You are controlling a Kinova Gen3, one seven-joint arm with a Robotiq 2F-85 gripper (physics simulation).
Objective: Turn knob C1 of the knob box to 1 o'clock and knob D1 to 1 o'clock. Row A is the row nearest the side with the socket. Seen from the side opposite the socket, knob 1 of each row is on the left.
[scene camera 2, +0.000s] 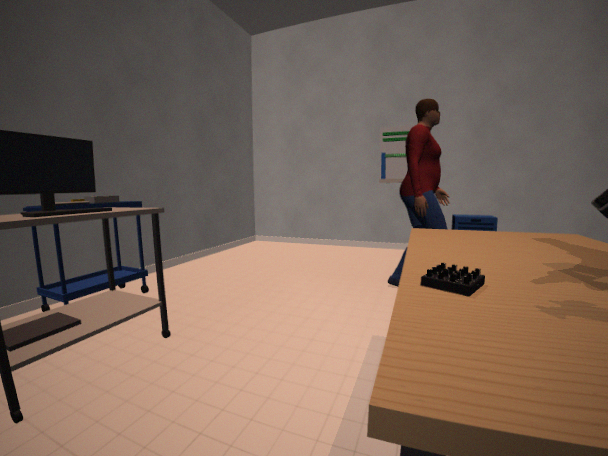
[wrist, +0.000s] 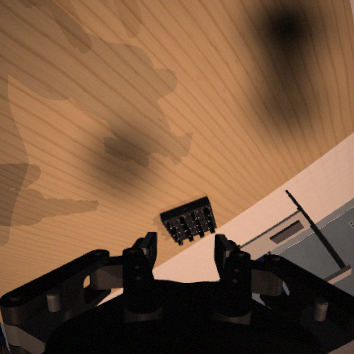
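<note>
The black knob box sits on the wooden table near its left edge in the scene view, knobs upward. In the wrist view it shows at a steep slant, beyond the fingertips and between their lines. Its knobs stand in rows; the pointer directions of C1 and D1 are too small to read, and the socket cannot be made out. My gripper is partly open with nothing between its fingers, apart from the box. In the scene view a dark tip of the gripper shows at the right edge, above the table and well right of the box.
The wooden table ends close beside the box. A person in a red top stands behind the table, near a blue cabinet. A monitor stands on a wheeled bench at left, with a blue cart behind.
</note>
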